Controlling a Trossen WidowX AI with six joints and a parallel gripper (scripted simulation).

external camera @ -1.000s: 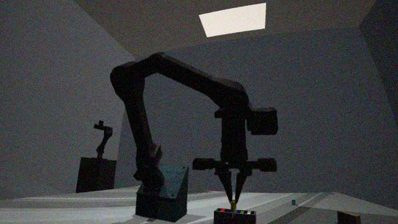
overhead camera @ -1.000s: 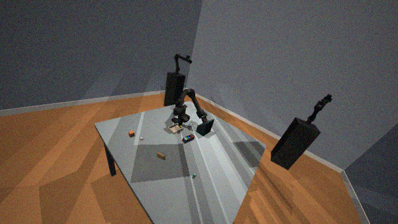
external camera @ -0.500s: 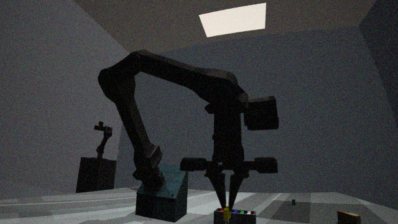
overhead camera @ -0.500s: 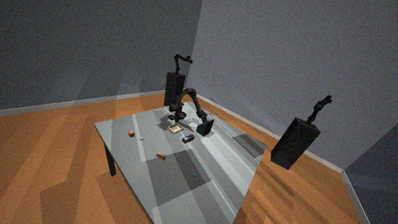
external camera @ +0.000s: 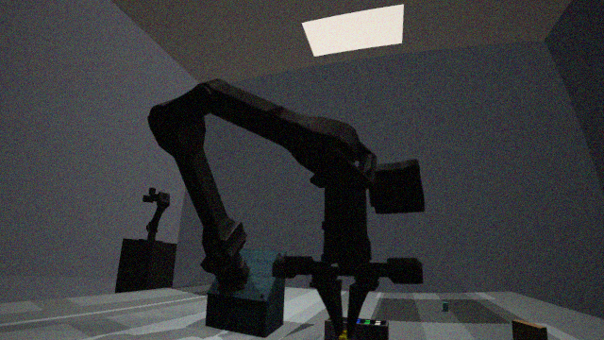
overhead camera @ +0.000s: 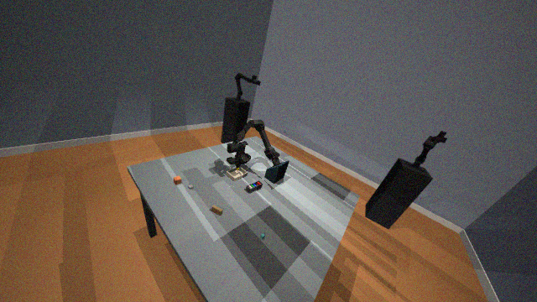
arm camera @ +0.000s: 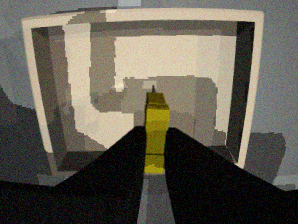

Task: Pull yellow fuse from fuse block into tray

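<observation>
The yellow fuse lies 1 cm below my gripper tip. Also, from my gripper tip: tan tray (7 cm below); then green fuse (19 cm to the left, 4 cm below, 4 cm ahead); then blue fuse (19 cm to the left, 4 cm below, 2 cm ahead).
</observation>
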